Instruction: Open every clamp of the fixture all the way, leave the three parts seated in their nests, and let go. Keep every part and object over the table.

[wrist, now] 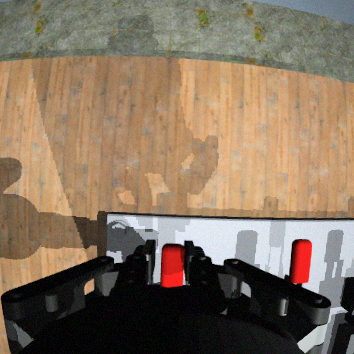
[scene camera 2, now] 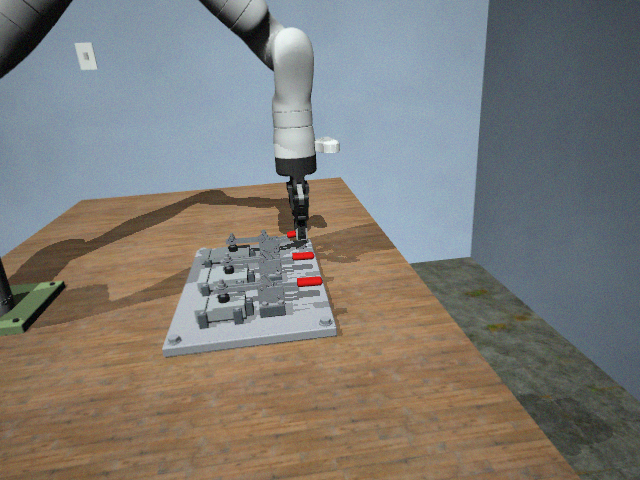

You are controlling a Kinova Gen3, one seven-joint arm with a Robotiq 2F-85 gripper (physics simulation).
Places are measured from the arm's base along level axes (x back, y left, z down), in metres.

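Pixels of known places: gripper, fingertip midpoint: (wrist: 169,250) (scene camera 2: 301,237).
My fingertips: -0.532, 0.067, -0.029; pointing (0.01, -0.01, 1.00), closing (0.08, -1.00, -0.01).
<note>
Behind a point stands the place of what it marks, as x, y, z.
The fixture's pale base plate (scene camera 2: 248,333) @(-0.407, -0.199, 0.001) (wrist: 210,227) @(-0.542, 0.026, 0.001) lies on the table. Three grey parts, the near one (scene camera 2: 227,308) @(-0.383, -0.162, -0.023), the middle one (scene camera 2: 235,275) @(-0.399, -0.049, -0.020) and the far one (scene camera 2: 219,254) @(-0.374, 0.068, -0.015), sit in their nests under lowered clamp arms. The near red handle (scene camera 2: 309,281) @(-0.503, -0.161, -0.044) and the middle red handle (scene camera 2: 302,255) @(-0.513, -0.051, -0.040) (wrist: 301,261) @(-0.517, -0.043, -0.041) lie roughly level, pointing right in the scene view. My gripper (scene camera 2: 301,235) @(-0.532, 0.067, -0.029) (wrist: 169,250) @(-0.532, 0.067, -0.029) points down at the far clamp, partly open. Its fingers stand on either side of the far red handle (scene camera 2: 291,234) @(-0.512, 0.058, -0.040) (wrist: 172,265) @(-0.526, 0.064, -0.044), with narrow gaps and no grip. The fingers partly hide this handle in the scene view.
The wooden table (scene camera 2: 330,403) @(-0.485, -0.347, 0.016) (wrist: 270,130) @(-0.638, -0.049, 0.016) ends at its right edge, with the floor (scene camera 2: 516,330) (wrist: 85,30) beyond. A green base plate (scene camera 2: 38,304) @(-0.082, 0.001, 0.002) with a dark post (scene camera 2: 4,286) @(-0.047, -0.004, -0.040) stands at the left. Plate bolts (scene camera 2: 174,339) @(-0.310, -0.192, -0.006) (scene camera 2: 325,322) @(-0.512, -0.213, -0.004) stand at the near corners.
</note>
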